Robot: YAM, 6 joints.
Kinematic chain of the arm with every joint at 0, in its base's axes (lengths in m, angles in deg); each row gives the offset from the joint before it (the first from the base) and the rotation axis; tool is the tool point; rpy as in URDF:
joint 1: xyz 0 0 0.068 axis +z
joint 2: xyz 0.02 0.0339 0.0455 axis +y
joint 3: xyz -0.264 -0.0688 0 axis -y
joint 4: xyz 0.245 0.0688 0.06 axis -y
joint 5: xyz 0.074 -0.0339 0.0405 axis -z
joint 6: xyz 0.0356 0 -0.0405 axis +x
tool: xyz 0 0 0 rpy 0 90 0
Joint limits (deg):
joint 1: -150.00..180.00
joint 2: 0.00..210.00
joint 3: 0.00..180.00
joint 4: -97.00..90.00
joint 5: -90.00..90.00
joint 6: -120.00..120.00
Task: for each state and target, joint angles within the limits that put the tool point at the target. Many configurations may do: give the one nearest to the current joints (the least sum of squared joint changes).
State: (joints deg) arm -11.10 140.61 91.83 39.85 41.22 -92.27
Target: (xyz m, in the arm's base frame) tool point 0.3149 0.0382 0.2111
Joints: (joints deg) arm 11.80 88.80 40.18 35.44 49.38 -92.27
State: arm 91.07 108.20 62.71 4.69 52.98 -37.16
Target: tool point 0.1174 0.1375 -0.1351
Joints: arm 58.33 160.86 45.05 2.51 51.17 -37.16
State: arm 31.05 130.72 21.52 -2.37 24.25 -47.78
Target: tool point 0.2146 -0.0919 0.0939
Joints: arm -18.20 91.15 29.22 -5.84 34.74 -47.78
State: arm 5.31 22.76 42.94 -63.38 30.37 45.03
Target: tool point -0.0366 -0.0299 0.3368
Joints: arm 11.91 4.04 56.31 -66.89 37.56 45.03
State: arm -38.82 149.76 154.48 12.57 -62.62 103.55
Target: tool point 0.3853 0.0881 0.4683
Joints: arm 7.84 102.97 111.89 -8.72 -77.46 103.55
